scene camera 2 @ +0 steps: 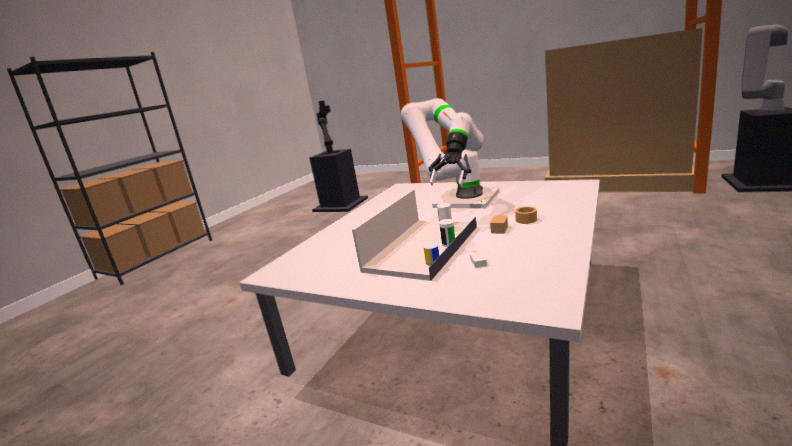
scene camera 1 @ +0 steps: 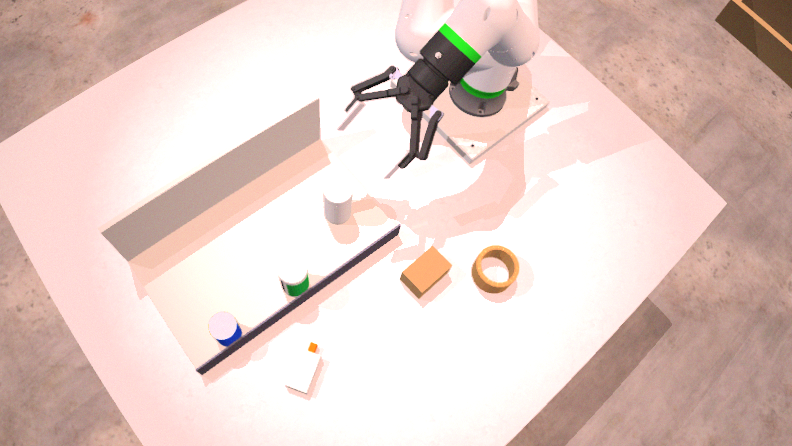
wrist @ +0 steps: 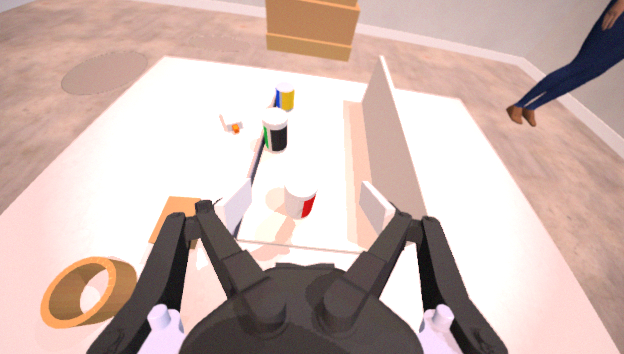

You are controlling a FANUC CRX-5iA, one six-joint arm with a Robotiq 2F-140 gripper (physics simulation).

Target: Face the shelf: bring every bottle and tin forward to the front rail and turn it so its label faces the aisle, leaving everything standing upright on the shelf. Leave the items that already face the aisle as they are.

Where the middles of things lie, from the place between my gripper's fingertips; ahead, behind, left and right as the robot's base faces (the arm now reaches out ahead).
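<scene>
The white tin (scene camera 1: 337,191) sits 6 cm ahead of my hand and 13 cm below it. Counted from my hand as well, the tan box (scene camera 1: 426,271) is 2 cm ahead, 23 cm to the left and 19 cm below, while the green-banded tin (scene camera 1: 292,269) is 24 cm ahead, 6 cm to the left and 14 cm below. As for the shelf back wall (scene camera 1: 133,231), it stands 22 cm ahead of my hand, 20 cm to the right of it and 12 cm below it.
</scene>
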